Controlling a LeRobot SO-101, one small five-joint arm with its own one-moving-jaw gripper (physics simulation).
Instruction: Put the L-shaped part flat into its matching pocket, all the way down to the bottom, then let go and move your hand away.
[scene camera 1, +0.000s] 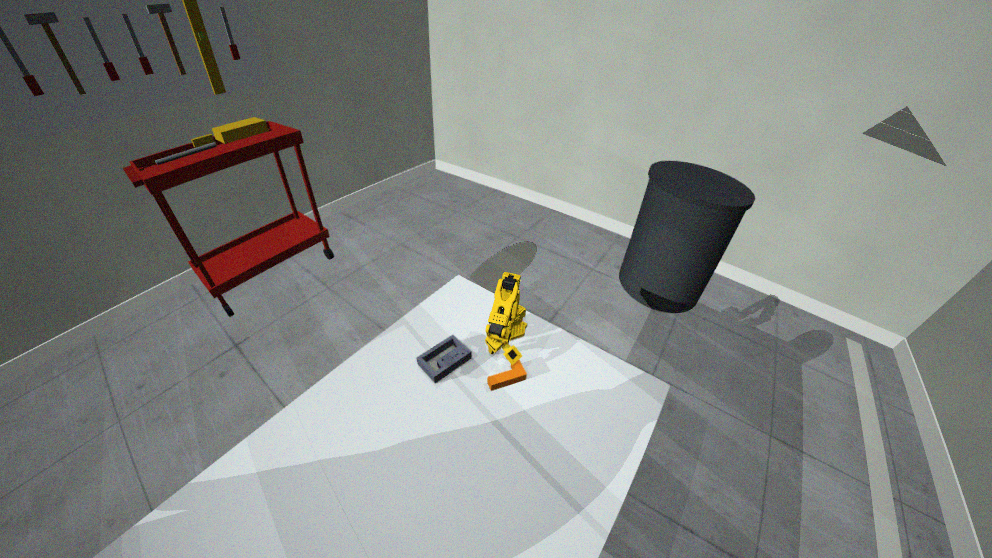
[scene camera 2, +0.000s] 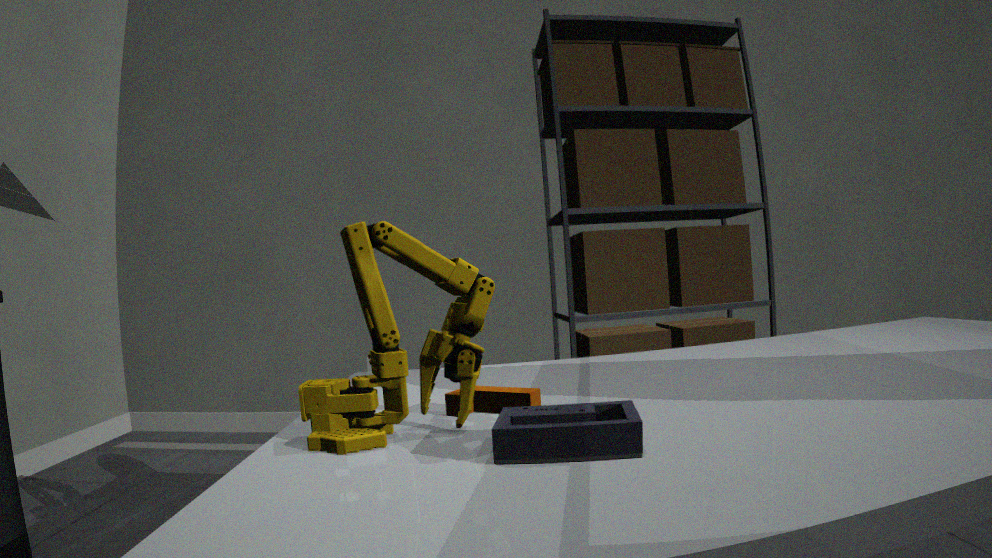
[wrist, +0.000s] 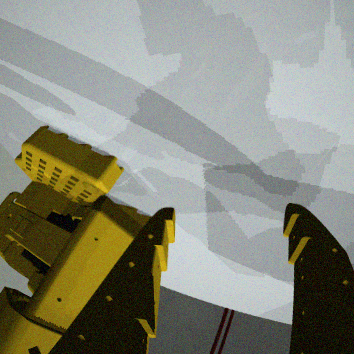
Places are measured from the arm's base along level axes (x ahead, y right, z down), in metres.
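Pixels of known places: hand, its tool point: (scene camera 2: 426, 411) (wrist: 174, 220); arm's base, origin of its link: (scene camera 2: 368, 439) (wrist: 112, 191).
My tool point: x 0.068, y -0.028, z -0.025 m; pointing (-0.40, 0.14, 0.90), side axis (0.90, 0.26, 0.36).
For each thing: its middle in the pictures, then the offset to it from my tool point. Level surfaces: height alone.
- orange L-shaped part, middle of its body: (scene camera 2: 493, 402) (scene camera 1: 505, 374) dy -0.069, dx +0.082, dz +0.010 m
- dark grey pocket block, middle of its body: (scene camera 2: 567, 431) (scene camera 1: 444, 358) dy +0.108, dx +0.149, dz +0.006 m
- white table top, height of its surface: dz +0.025 m
The orange L-shaped part (scene camera 1: 506, 378) (scene camera 2: 505, 400) lies on the white table top, to one side of the dark grey pocket block (scene camera 1: 454, 369) (scene camera 2: 567, 444) and apart from it. The block's recess shows from above in scene camera 1. My gripper (scene camera 1: 502, 353) (scene camera 2: 442, 419) (wrist: 230, 215) points down with its jaws open and nothing between them. It hangs low over the table, close to the arm's base and beside the orange part. The wrist view shows both jaws with a wide gap; neither the part nor the block shows there. Part of the L's short leg is hidden behind the gripper in scene camera 1.
The arm's yellow base stands near the edge of the white table top (scene camera 1: 346, 499) (scene camera 2: 763, 430). Beyond the table are a red cart (scene camera 1: 260, 251), a dark bin (scene camera 1: 683, 242) and a shelf rack (scene camera 2: 563, 263) with brown boxes.
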